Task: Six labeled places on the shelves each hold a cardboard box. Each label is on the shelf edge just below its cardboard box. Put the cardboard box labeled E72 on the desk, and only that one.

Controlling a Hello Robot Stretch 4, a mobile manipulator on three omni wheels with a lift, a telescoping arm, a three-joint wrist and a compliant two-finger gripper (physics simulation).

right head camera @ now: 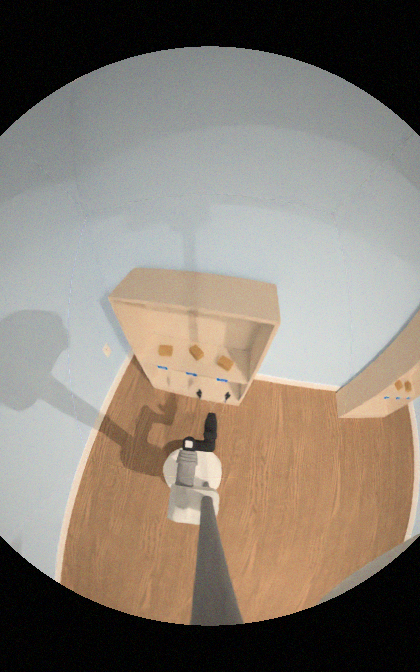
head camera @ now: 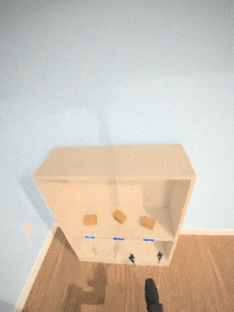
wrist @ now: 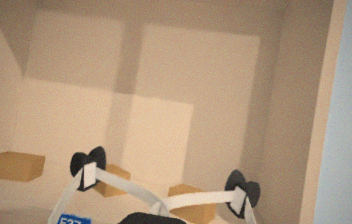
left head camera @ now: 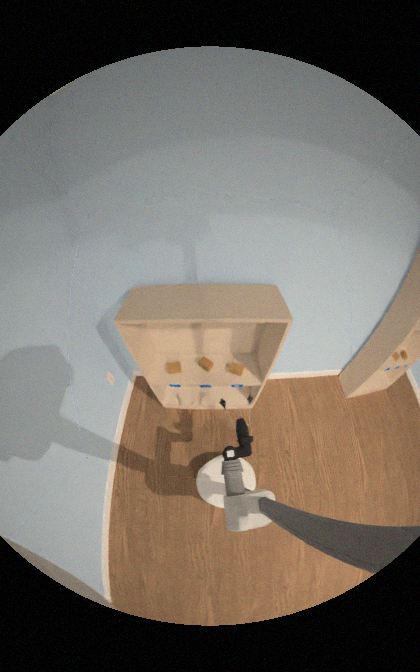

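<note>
The E72 cardboard box (head camera: 90,220) (left head camera: 173,367) (right head camera: 165,350) (wrist: 21,166) is the leftmost of three on the shelf of the near bookcase. Its blue label (head camera: 89,237) (left head camera: 175,386) (right head camera: 162,367) is unreadable here. The middle box (head camera: 119,216) (left head camera: 205,363) (right head camera: 196,352) (wrist: 115,180) has the label E37 (wrist: 75,220). The right box (head camera: 148,222) (left head camera: 236,369) (right head camera: 225,362) (wrist: 192,202) is beyond the fingers in the wrist view. My gripper (head camera: 145,257) (left head camera: 236,400) (right head camera: 213,395) (wrist: 166,172) is open and empty, in front of the bookcase's right half. No desk can be made out.
The near bookcase (head camera: 117,161) (left head camera: 205,302) (right head camera: 200,295) stands against the blue wall; its right side panel (wrist: 295,115) shows close in the wrist view. A second bookcase (left head camera: 370,357) (right head camera: 362,390) with boxes and blue labels stands at the right. A grey surface (right head camera: 375,567) shows at the lower right.
</note>
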